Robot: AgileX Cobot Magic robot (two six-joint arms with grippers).
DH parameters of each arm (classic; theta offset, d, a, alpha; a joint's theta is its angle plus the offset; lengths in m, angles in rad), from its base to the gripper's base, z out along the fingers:
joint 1: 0 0.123 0 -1.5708
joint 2: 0.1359 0 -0.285 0
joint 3: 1.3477 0 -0.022 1.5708
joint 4: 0 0.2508 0 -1.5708
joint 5: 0 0 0.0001 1.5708
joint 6: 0 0.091 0 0
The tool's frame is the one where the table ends.
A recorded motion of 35 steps. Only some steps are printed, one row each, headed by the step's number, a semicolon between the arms.
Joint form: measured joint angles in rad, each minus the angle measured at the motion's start. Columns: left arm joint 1, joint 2, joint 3, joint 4, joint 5, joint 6; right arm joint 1, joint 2, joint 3, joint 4, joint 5, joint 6.
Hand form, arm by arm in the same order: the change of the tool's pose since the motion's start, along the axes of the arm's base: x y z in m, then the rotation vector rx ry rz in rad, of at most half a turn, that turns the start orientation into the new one. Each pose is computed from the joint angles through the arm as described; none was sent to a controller.
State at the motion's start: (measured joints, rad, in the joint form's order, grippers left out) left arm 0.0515 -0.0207 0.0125 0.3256 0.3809 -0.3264; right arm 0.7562 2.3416 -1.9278 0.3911 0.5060 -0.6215
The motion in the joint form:
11: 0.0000 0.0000 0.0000 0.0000 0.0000 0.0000; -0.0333 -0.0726 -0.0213 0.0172 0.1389 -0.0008
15: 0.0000 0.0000 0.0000 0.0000 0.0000 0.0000; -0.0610 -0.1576 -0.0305 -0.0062 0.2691 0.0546
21: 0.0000 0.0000 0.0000 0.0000 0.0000 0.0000; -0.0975 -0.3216 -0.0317 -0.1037 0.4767 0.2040
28: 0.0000 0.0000 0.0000 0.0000 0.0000 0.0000; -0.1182 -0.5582 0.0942 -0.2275 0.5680 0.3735
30: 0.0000 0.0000 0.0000 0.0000 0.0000 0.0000; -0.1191 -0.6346 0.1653 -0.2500 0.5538 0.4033
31: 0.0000 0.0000 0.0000 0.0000 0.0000 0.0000; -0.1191 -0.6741 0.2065 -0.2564 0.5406 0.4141
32: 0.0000 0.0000 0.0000 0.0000 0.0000 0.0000; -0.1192 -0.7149 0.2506 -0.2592 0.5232 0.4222
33: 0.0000 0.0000 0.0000 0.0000 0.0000 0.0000; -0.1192 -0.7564 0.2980 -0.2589 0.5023 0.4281
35: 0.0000 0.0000 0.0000 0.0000 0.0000 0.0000; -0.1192 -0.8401 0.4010 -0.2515 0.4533 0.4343
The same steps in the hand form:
11: 0.0000 0.0000 0.0000 0.0000 0.0000 0.0000; 0.0001 -0.0169 0.0376 0.0000 0.0459 0.0145
15: 0.0000 0.0000 0.0000 0.0000 0.0000 0.0000; -0.0050 -0.0371 0.0766 -0.0090 0.0901 -0.0003
21: 0.0000 0.0000 0.0000 0.0000 0.0000 0.0000; -0.0244 -0.0783 0.1432 -0.0514 0.1413 -0.0788
28: 0.0000 0.0000 0.0000 0.0000 0.0000 0.0000; -0.0642 -0.1302 0.1999 -0.0679 0.1367 -0.2249
30: 0.0000 0.0000 0.0000 0.0000 0.0000 0.0000; -0.0786 -0.1436 0.2086 -0.0584 0.1237 -0.2546
31: 0.0000 0.0000 0.0000 0.0000 0.0000 0.0000; -0.0863 -0.1500 0.2116 -0.0503 0.1171 -0.2655
32: 0.0000 0.0000 0.0000 0.0000 0.0000 0.0000; -0.0942 -0.1564 0.2140 -0.0389 0.1098 -0.2742
33: 0.0000 0.0000 0.0000 0.0000 0.0000 0.0000; -0.1024 -0.1626 0.2154 -0.0254 0.1029 -0.2808
35: 0.0000 0.0000 0.0000 0.0000 0.0000 0.0000; -0.1191 -0.1746 0.2151 0.0039 0.0912 -0.2899

